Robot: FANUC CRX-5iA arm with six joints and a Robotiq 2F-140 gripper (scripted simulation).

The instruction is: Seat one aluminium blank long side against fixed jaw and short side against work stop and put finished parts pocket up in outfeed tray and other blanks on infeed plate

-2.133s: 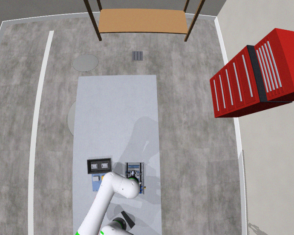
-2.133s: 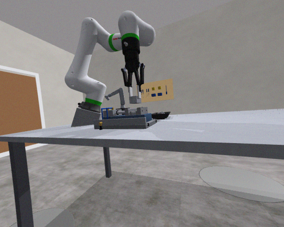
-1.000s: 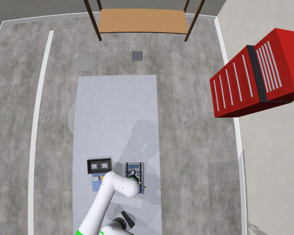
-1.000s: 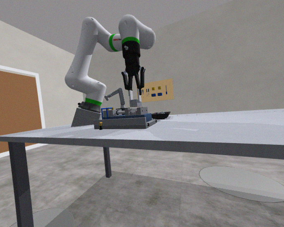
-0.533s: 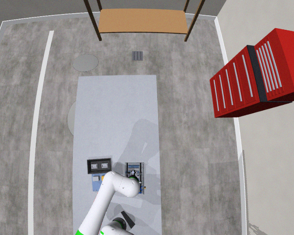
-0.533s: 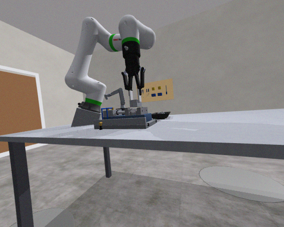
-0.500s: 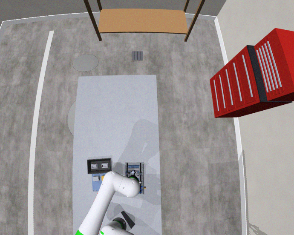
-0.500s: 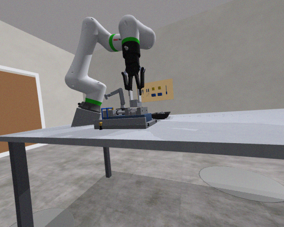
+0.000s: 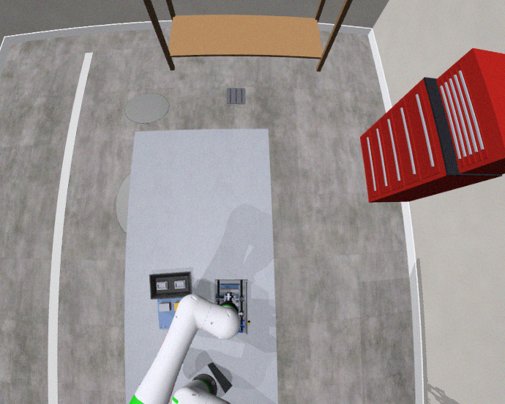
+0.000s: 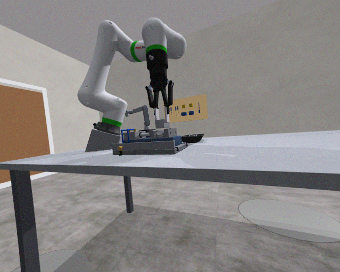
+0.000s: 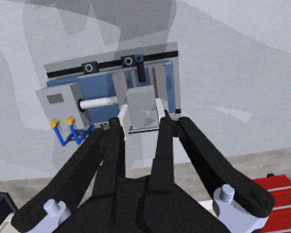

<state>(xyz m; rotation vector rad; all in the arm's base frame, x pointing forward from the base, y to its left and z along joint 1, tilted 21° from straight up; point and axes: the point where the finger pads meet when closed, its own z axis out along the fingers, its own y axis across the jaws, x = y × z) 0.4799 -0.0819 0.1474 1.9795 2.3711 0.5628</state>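
The black work stop rod lies 70 mm below my hand, 50 mm to the left of it and 10 mm behind it. Round my hand: blue infeed plate: 300 mm to the left, 180 mm behind, 150 mm below; hose-end block: 160 mm behind, 80 mm below, 30 mm to the right; brass blank: 270 mm to the left, 130 mm below, 120 mm behind.
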